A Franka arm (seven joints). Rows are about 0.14 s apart.
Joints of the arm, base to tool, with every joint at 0 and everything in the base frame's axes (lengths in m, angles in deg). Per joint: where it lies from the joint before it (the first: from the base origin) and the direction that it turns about. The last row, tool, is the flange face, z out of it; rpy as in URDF.
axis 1: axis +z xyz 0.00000 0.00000 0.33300
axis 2: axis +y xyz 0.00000 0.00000 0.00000
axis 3: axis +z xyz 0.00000 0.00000 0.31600
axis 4: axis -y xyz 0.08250 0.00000 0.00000
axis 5: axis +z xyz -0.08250 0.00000 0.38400
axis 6: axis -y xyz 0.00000 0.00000 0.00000
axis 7: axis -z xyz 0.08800 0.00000 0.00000
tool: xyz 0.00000 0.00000 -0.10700 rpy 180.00 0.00 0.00
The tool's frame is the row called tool.
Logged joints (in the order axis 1, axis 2, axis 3, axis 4, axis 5, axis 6, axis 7), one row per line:
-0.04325, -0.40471, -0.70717, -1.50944, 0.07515, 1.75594, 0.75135
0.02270, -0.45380, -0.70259, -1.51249, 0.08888, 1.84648, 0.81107
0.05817, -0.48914, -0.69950, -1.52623, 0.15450, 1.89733, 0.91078
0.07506, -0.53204, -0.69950, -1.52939, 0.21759, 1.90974, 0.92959
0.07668, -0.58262, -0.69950, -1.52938, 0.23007, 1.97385, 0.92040
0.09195, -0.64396, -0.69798, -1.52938, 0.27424, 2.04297, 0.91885
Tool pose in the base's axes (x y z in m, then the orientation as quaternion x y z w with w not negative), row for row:
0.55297, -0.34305, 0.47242, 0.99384, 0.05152, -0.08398, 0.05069
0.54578, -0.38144, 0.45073, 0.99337, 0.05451, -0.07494, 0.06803
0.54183, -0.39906, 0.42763, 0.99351, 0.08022, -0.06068, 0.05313
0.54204, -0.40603, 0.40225, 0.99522, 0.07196, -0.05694, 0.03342
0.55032, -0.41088, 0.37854, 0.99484, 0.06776, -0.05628, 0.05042
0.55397, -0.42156, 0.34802, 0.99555, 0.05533, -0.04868, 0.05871
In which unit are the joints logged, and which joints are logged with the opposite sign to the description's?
The joints are logged in radians. Opposite sign: axis 1, axis 2, axis 7.
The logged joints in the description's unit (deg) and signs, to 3 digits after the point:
2.478, 23.188, -40.518, -86.485, 4.306, 100.608, -43.049
-1.301, 26.001, -40.255, -86.659, 5.092, 105.796, -46.471
-3.333, 28.026, -40.078, -87.447, 8.852, 108.709, -52.184
-4.301, 30.484, -40.078, -87.628, 12.467, 109.420, -53.262
-4.393, 33.382, -40.078, -87.627, 13.182, 113.093, -52.735
-5.268, 36.896, -39.991, -87.627, 15.713, 117.054, -52.646

